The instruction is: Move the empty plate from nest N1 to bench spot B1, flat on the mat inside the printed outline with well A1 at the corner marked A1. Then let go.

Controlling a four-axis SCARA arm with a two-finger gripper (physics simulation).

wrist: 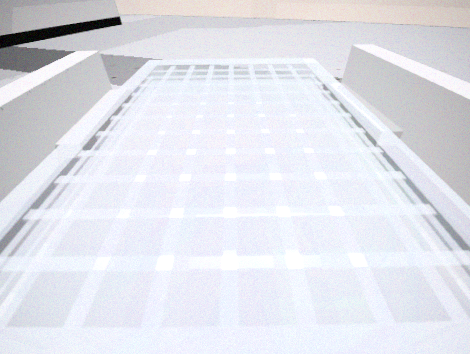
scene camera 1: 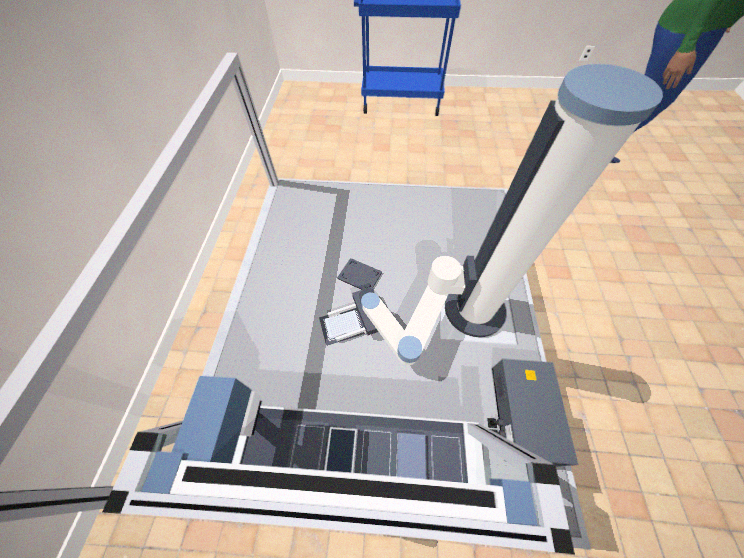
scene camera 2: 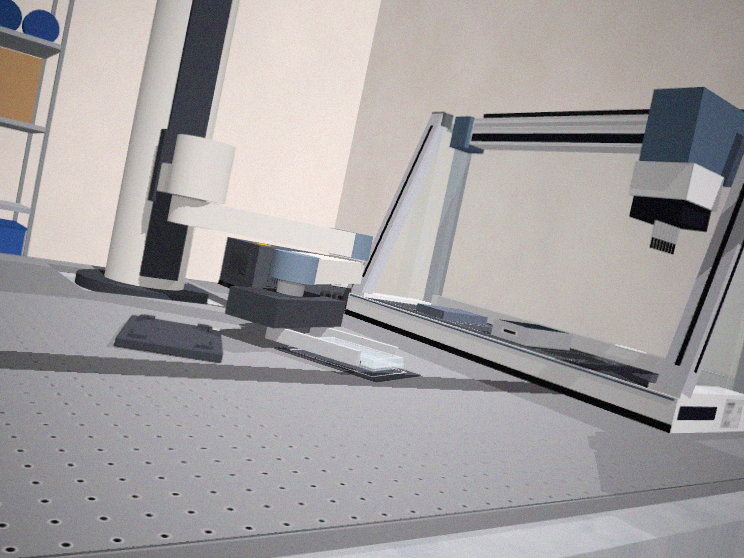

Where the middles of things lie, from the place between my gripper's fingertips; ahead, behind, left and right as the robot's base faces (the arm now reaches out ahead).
Labels:
My gripper is now 4 cm past the well plate (scene camera 2: 371, 359), 2 cm to the left of it and 1 cm above it. Also, from my hand: deck of slots (scene camera 1: 376, 460) (43 cm to the left, 20 cm behind); dark mat with printed outline (scene camera 2: 385, 375) (4 cm behind, 2 cm to the right, 2 cm below); dark nest (scene camera 2: 145, 333) (26 cm to the right, 9 cm behind, 1 cm below).

